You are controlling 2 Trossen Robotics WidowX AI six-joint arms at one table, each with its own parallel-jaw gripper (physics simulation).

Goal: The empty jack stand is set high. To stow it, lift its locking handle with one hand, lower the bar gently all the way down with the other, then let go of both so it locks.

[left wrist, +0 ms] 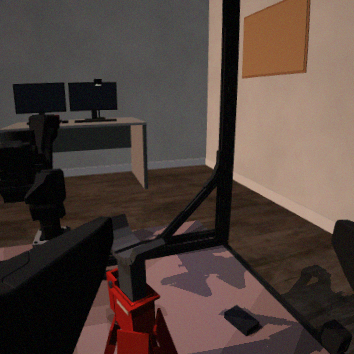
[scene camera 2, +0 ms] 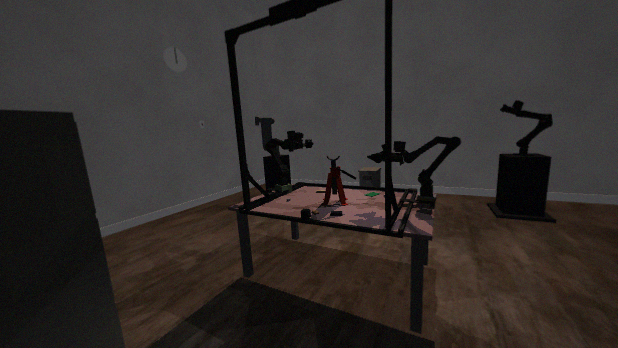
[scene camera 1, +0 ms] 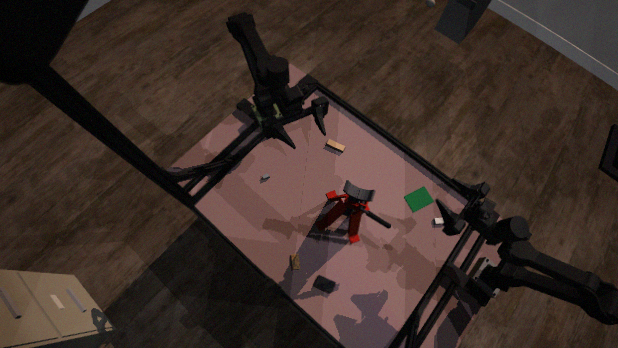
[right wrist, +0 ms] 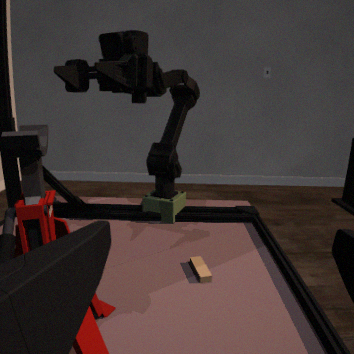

Scene:
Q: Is my left gripper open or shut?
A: Open.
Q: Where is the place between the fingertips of my right gripper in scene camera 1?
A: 444, 188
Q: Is my right gripper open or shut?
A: Open.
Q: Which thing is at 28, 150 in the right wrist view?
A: A grey saddle bar.

